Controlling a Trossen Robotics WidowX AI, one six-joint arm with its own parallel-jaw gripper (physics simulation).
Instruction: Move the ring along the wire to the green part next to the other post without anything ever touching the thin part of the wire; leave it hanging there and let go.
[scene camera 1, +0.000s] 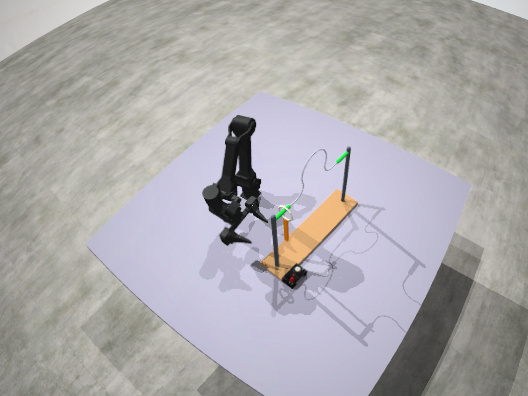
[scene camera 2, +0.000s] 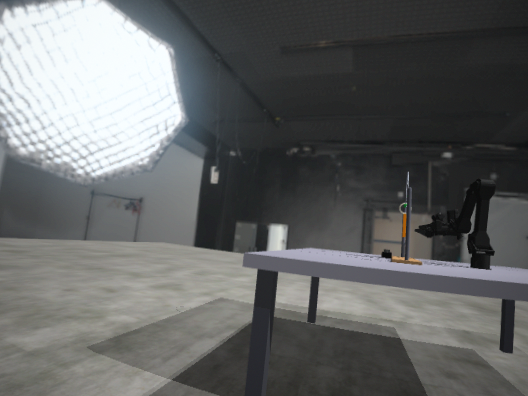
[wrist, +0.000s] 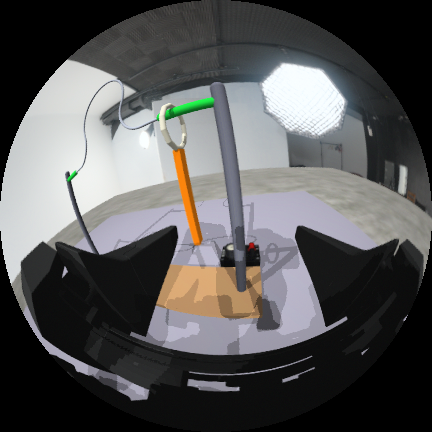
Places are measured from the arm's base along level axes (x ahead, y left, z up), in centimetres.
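Pixels of known places: gripper, between the fingertips: (scene camera 1: 259, 232) (scene camera 2: 416, 228) (wrist: 239, 231); arm's base, origin of its link: (scene camera 1: 250, 194) (scene camera 2: 480, 268).
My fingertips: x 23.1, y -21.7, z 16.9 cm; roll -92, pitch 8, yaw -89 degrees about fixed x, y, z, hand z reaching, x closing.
Note:
For each thing: its top centre in the pictures, then the offset to it from my fingertips. "pt": a spot on its surface instead.
- pale ring, a spot on its surface: (wrist: 164, 131) pt dx +4.2, dy +5.4, dz +8.6 cm
- far post, a spot on its surface: (wrist: 77, 215) (scene camera 1: 344, 171) pt dx +10.4, dy +39.0, dz +1.3 cm
- small black box, centre of its top: (wrist: 239, 246) (scene camera 1: 294, 272) (scene camera 2: 387, 249) dx +14.4, dy -0.5, dz -12.4 cm
A pale ring (scene camera 1: 291, 216) (scene camera 2: 400, 208) (wrist: 164, 131) hangs around the near green part (scene camera 1: 282, 213) (wrist: 195, 106), near its wire end. Its orange handle (scene camera 1: 286, 230) (scene camera 2: 404, 225) (wrist: 187, 197) points down. The green part joins the near post (scene camera 1: 275, 242) (scene camera 2: 409, 220) (wrist: 230, 165). The thin curved wire (scene camera 1: 302, 180) (wrist: 85, 125) runs to the other green part (scene camera 1: 342, 158) (wrist: 72, 176) at the far post (scene camera 1: 345, 175) (wrist: 77, 215). My gripper (scene camera 1: 258, 231) (scene camera 2: 417, 230) (wrist: 239, 231) is open and empty, on the arm's side of the near post, apart from the ring and handle.
The posts stand on an orange-brown board (scene camera 1: 320, 220) (wrist: 210, 290) on the lilac table (scene camera 1: 175, 260) (scene camera 2: 350, 272). A small black box (scene camera 1: 295, 276) (scene camera 2: 386, 254) (wrist: 240, 262) with a red and a white part sits beside the board's near end.

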